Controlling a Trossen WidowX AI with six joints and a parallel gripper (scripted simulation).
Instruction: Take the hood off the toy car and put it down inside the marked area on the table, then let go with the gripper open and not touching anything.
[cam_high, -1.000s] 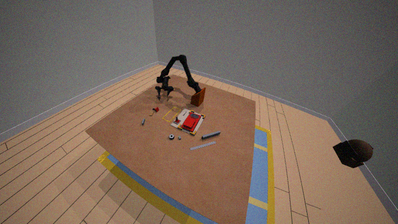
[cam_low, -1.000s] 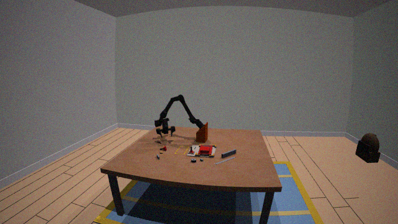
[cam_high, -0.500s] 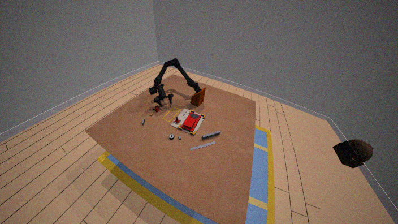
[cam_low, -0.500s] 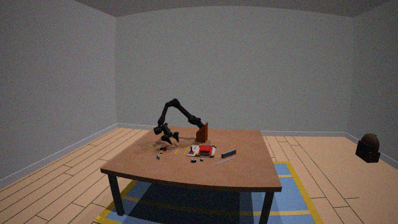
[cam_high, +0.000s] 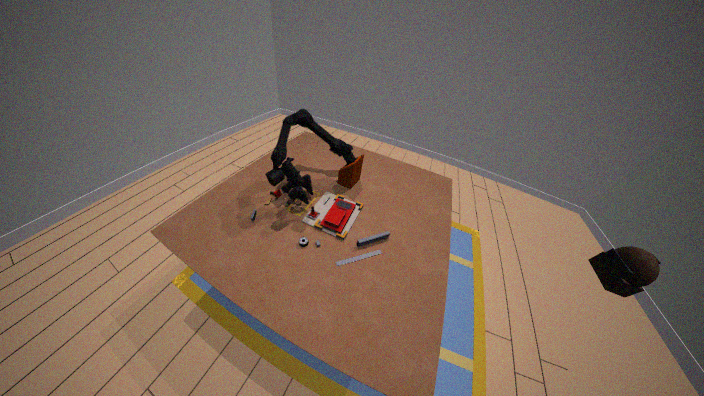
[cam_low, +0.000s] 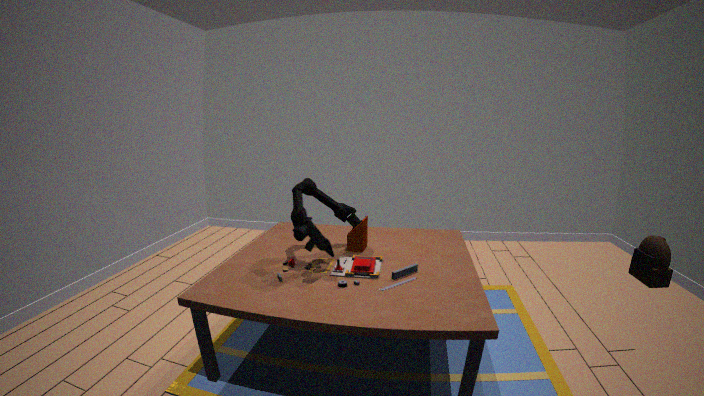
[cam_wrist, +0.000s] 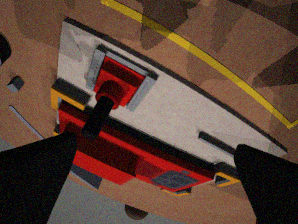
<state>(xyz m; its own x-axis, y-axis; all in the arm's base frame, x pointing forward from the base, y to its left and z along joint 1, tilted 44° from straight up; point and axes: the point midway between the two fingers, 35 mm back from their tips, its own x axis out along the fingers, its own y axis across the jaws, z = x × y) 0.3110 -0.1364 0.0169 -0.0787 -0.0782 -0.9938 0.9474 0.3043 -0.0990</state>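
My gripper tip is now 15 cm to the right of the red hood, 3 cm short of it and 2 cm above it. From my gripper tip the other things lie so: small wheel: 20 cm ahead, 8 cm to the left, 6 cm below.
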